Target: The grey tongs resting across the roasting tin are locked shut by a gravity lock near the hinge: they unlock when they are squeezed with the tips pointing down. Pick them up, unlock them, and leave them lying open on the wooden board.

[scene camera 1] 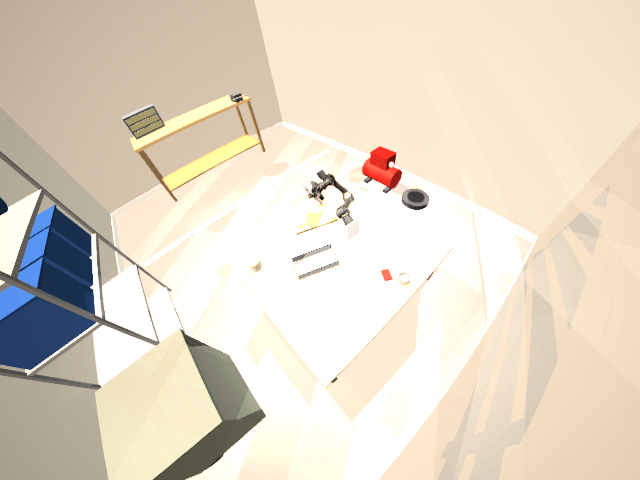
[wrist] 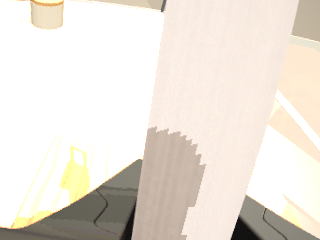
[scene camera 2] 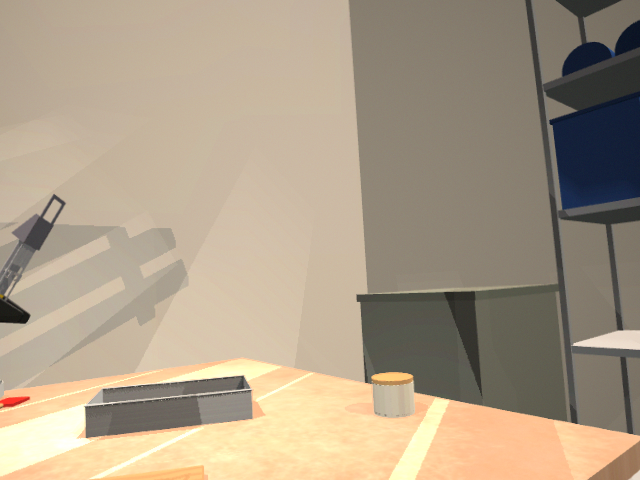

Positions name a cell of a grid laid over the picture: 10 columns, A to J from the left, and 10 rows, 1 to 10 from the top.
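Grey roasting tin (scene camera 1: F6), 1600 mm from the lens. Wooden board (scene camera 1: E5), 1870 mm from the lens. Wooden board and grey roasting tin: their marked spots 430 mm apart.
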